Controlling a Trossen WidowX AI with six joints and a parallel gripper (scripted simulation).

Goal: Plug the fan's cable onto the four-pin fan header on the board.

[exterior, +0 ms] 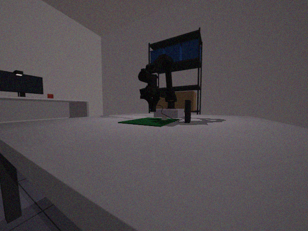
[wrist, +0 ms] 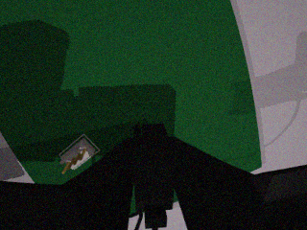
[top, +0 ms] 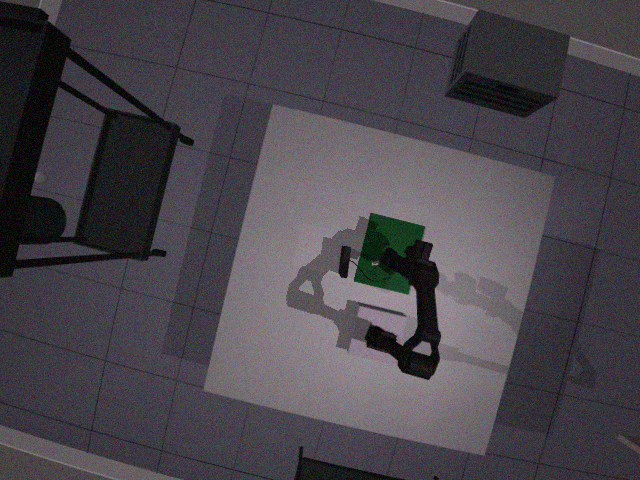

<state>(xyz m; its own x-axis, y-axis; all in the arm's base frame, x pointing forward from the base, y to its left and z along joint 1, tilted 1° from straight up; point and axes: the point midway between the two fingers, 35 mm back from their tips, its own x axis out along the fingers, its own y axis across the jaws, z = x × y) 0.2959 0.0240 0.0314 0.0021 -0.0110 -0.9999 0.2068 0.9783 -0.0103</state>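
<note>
Right now my gripper tip is 7 cm to the right of the cream fan header, 6 cm above it and 3 cm past it. The rest, counted from my gripper tip: dark plug: 1 cm behind, 1 cm above; black fan: 20 cm to the left, 6 cm behind, 1 cm below; green board: 8 cm below, 4 cm ahead, 3 cm to the left.
</note>
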